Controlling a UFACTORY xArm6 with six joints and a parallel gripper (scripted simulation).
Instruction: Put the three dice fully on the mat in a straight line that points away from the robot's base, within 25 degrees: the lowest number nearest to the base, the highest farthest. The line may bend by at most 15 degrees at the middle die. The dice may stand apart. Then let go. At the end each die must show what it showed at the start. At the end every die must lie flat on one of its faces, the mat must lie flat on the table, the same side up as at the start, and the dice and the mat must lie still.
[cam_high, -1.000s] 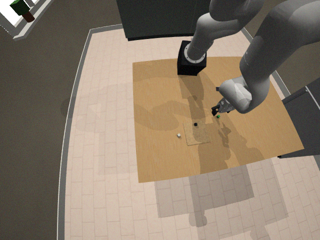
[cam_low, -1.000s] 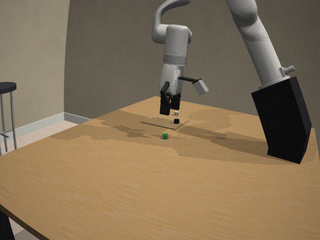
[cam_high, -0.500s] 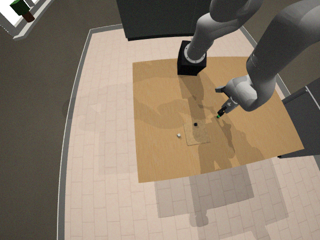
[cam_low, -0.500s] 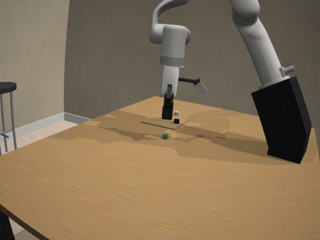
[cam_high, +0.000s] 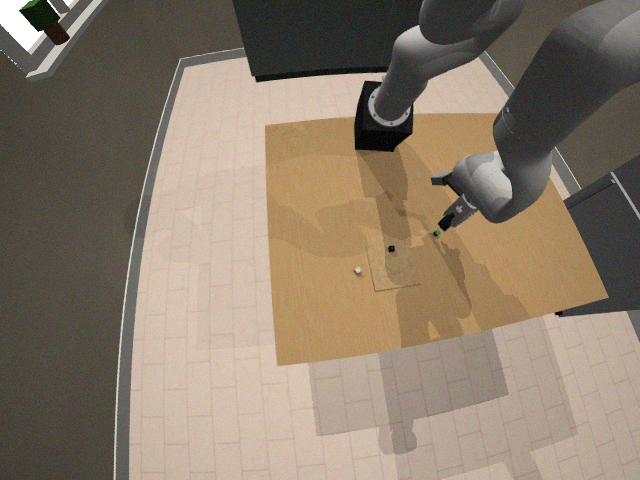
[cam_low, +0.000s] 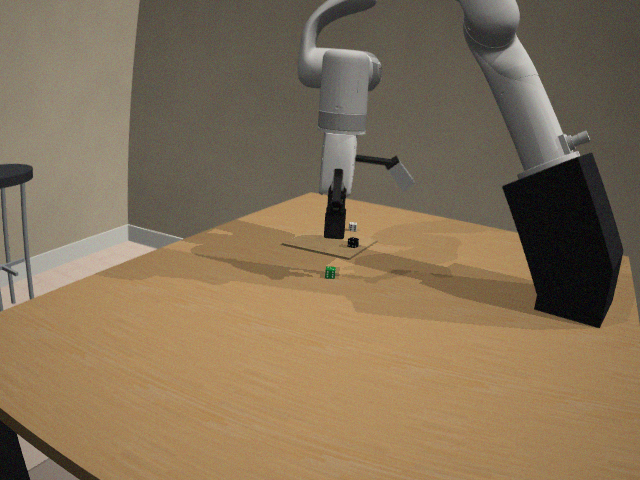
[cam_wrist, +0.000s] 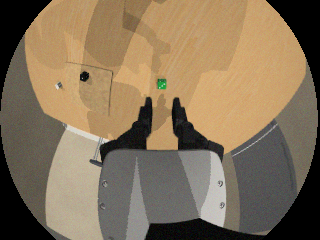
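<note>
The green die lies 8 cm below my hand. Round my hand: white die (10 cm ahead, 28 cm to the right, 8 cm below); thin tan mat (9 cm ahead, 17 cm to the right, 9 cm below); black die (4 cm ahead, 16 cm to the right, 8 cm below).
</note>
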